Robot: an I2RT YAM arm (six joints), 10 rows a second.
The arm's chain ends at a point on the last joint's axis. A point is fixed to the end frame.
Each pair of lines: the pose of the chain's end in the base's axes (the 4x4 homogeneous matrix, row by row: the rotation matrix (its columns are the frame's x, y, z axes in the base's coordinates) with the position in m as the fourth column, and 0 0 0 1 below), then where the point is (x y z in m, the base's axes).
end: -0.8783 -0.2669 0.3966 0.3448; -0.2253 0.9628 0.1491 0.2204; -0.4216 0.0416 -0.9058 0.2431; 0 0 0 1
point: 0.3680 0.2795 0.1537
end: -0.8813 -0.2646 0.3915 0.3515; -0.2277 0.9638 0.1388 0.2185; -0.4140 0.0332 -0.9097 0.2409; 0 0 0 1
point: 0.3743 0.2766 0.1507
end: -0.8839 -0.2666 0.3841 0.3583; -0.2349 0.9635 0.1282 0.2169; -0.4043 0.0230 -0.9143 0.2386; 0 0 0 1
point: 0.3803 0.2739 0.1475
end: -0.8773 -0.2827 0.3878 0.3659; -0.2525 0.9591 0.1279 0.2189; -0.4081 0.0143 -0.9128 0.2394; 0 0 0 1
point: 0.3875 0.2756 0.1481
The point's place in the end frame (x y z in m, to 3 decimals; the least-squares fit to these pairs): 0.004 0.047 0.099
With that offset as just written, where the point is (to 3 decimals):
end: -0.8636 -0.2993 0.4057 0.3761; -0.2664 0.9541 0.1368 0.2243; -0.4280 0.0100 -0.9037 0.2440; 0 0 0 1
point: 0.399 0.282 0.153
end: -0.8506 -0.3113 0.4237 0.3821; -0.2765 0.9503 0.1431 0.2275; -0.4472 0.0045 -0.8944 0.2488; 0 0 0 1
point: 0.406 0.285 0.159
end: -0.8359 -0.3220 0.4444 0.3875; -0.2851 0.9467 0.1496 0.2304; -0.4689 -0.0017 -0.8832 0.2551; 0 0 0 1
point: 0.413 0.289 0.166
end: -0.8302 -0.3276 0.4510 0.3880; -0.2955 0.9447 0.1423 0.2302; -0.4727 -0.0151 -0.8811 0.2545; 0 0 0 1
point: 0.414 0.288 0.165
